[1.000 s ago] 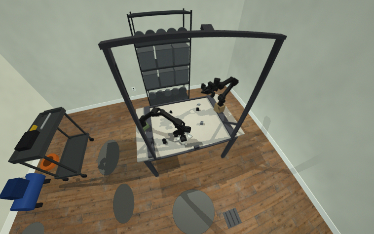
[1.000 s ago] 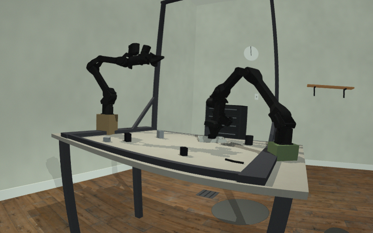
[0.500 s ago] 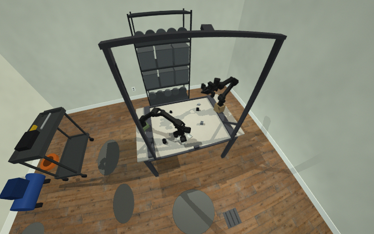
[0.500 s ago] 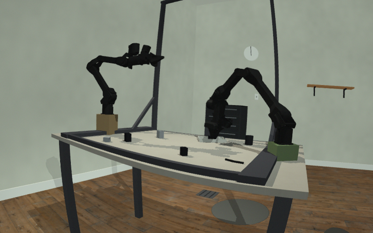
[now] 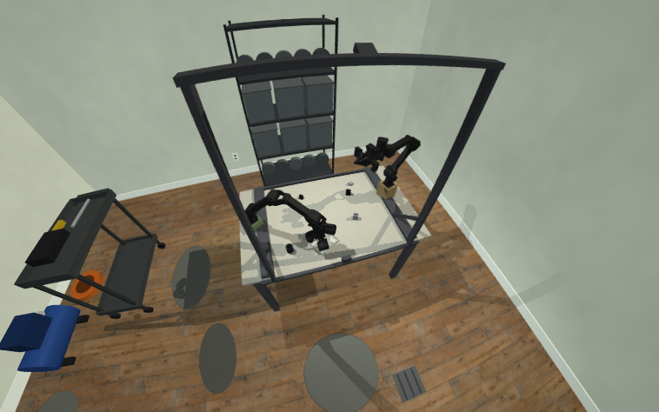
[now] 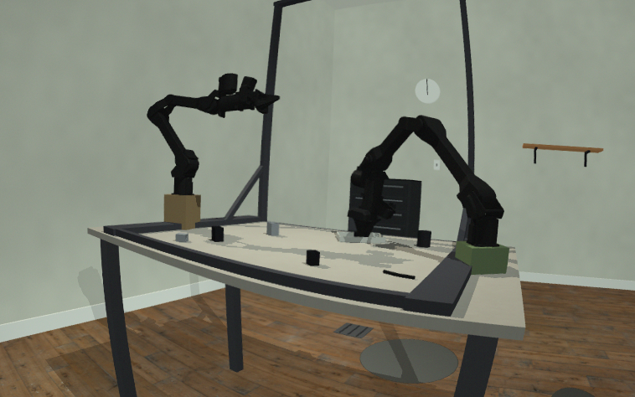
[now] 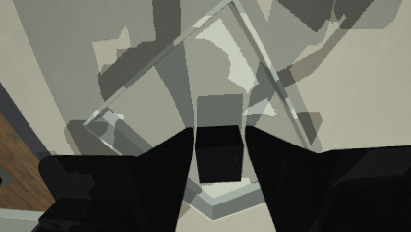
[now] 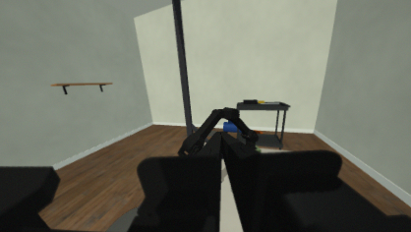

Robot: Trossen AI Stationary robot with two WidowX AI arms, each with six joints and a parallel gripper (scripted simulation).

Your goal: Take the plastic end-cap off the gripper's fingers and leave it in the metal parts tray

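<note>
Right now my left hand is 2 cm to the left of the black plastic end-cap and 2 cm above it. The rest, counted from my left hand: metal parts tray 3 cm below, 2 cm to the right.
</note>
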